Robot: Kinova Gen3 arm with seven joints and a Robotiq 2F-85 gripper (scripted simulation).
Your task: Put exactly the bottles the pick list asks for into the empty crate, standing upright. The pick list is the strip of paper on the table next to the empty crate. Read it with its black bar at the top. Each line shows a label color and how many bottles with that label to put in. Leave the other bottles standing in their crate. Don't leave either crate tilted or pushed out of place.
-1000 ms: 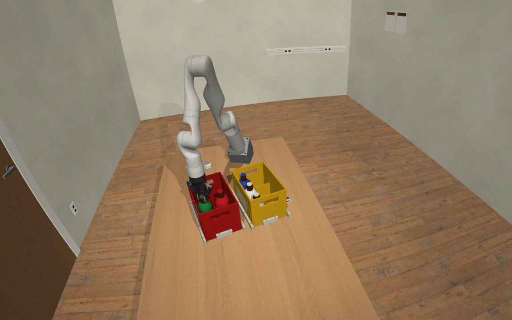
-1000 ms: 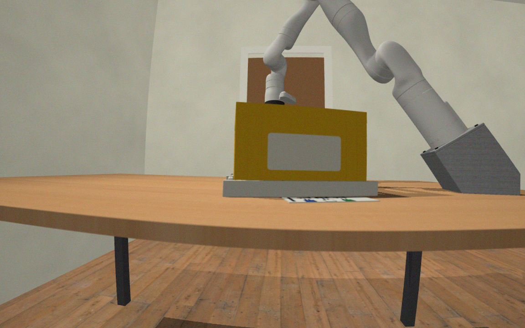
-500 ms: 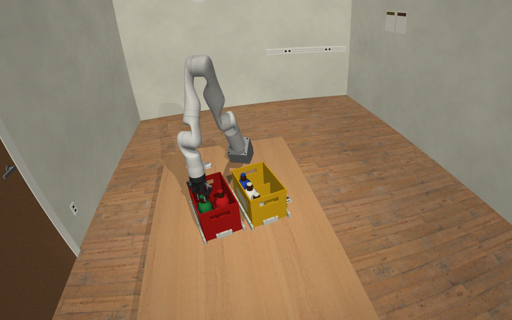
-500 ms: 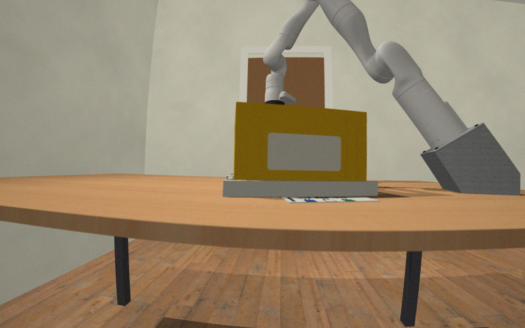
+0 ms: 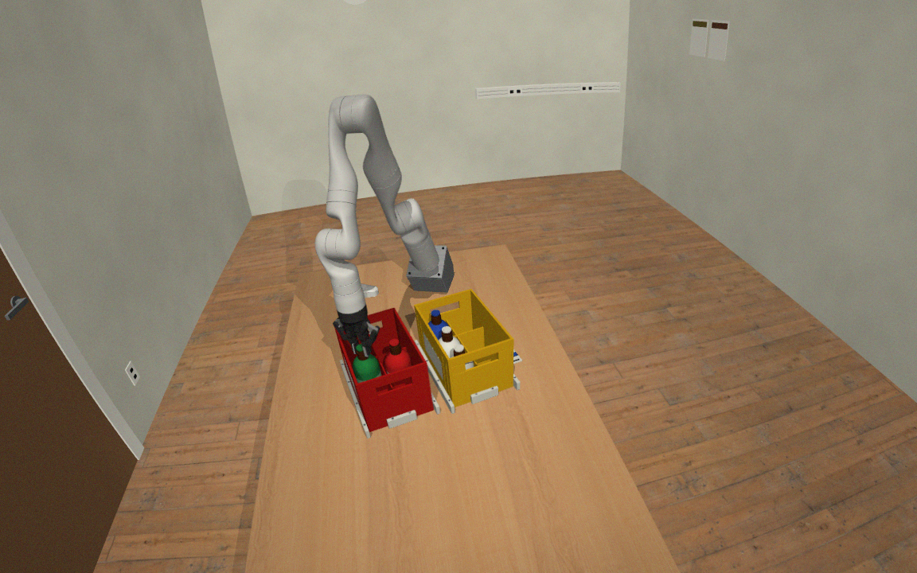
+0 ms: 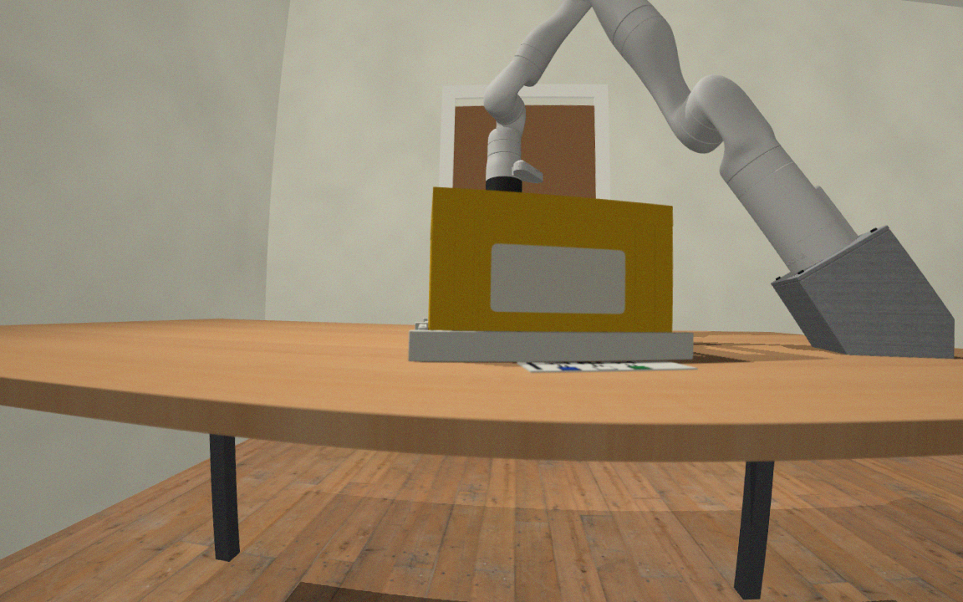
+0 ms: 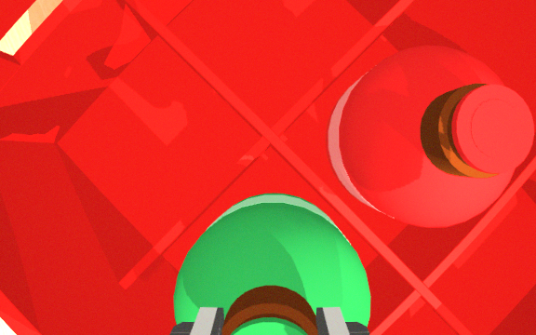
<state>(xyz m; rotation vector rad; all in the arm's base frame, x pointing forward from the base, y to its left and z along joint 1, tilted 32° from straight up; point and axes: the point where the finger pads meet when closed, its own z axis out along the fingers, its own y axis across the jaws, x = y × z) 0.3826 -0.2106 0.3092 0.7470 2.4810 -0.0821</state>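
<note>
Now: the green bottle 7 cm below my hand. From my hand the other things lie so: red bottle: 1 cm behind, 9 cm to the left, 9 cm below; then red crate: 1 cm behind, 4 cm to the left, 9 cm below; then blue bottle: 10 cm behind, 23 cm to the left, 9 cm below.
</note>
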